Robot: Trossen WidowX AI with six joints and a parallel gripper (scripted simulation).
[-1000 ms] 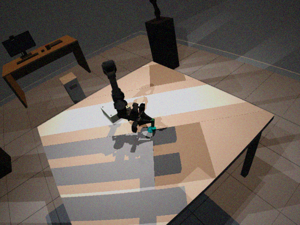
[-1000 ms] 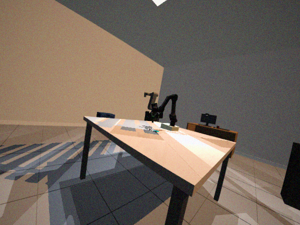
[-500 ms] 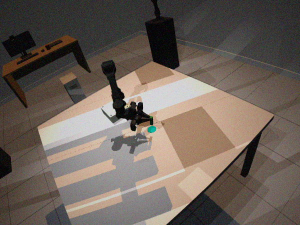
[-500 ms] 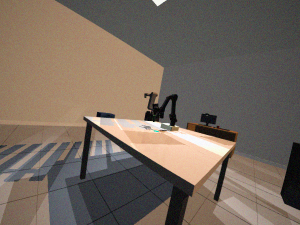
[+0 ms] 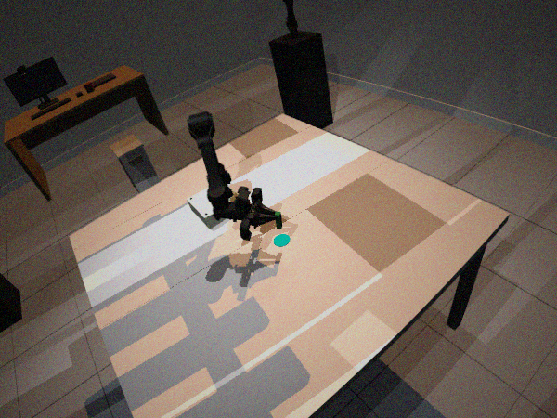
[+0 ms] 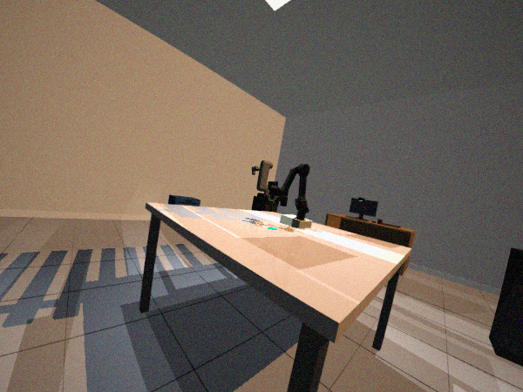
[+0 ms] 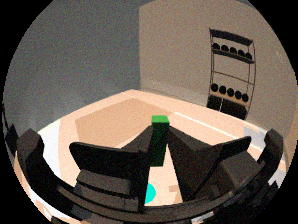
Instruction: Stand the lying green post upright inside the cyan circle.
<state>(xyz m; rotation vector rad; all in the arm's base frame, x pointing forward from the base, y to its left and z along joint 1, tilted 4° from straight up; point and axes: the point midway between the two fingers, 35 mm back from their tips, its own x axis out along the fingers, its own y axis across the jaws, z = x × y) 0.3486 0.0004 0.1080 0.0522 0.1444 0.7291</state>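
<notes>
The cyan circle lies 40 mm behind my gripper tip, 10 mm to the left of it and 150 mm below it. The rest, counted from my gripper tip: green post (20 mm below).
</notes>
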